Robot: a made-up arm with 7 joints.
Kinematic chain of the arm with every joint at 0, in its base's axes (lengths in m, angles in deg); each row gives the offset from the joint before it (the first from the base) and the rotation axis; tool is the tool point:
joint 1: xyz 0 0.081 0 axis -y
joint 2: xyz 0 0.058 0 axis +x
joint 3: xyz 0 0 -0.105 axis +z
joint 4: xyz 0 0 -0.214 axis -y
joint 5: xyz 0 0 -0.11 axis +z
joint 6: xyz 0 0 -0.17 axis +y
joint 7: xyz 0 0 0 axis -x
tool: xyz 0 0 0
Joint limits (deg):
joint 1: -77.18..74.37
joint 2: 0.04..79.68
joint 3: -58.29..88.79
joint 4: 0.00..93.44
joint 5: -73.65..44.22
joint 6: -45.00..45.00
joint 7: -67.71..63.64
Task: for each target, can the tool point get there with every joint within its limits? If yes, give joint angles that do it. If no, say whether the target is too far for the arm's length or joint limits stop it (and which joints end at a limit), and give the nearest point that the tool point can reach.
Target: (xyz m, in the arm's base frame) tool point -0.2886 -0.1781 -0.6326
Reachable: no: too far | nearest point -0.2214 -0.0230 -0.4854 | short by 0.224 m
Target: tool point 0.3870 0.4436 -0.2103
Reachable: yes | joints 33.28 28.26 22.10 53.35 -3.45 -7.92 -48.65
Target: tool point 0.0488 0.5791 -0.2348
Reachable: yes | joints -60.55 65.34 27.19 66.55 7.52 0.62 15.57
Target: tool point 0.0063 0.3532 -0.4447
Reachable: yes | joints -34.15 22.37 13.12 69.16 3.32 -10.63 42.76
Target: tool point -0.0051 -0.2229 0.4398
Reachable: no: joint limits stop it (at a limit: joint 1, joint 2, joint 4) | nearest point 0.3483 -0.0427 0.1229 | short by 0.508 m
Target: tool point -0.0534 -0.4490 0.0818
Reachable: no: joint limits stop it (at a limit: joint 1, joint 2, joint 3, joint 4) | nearest point -0.2622 -0.0986 -0.2103 | short by 0.502 m
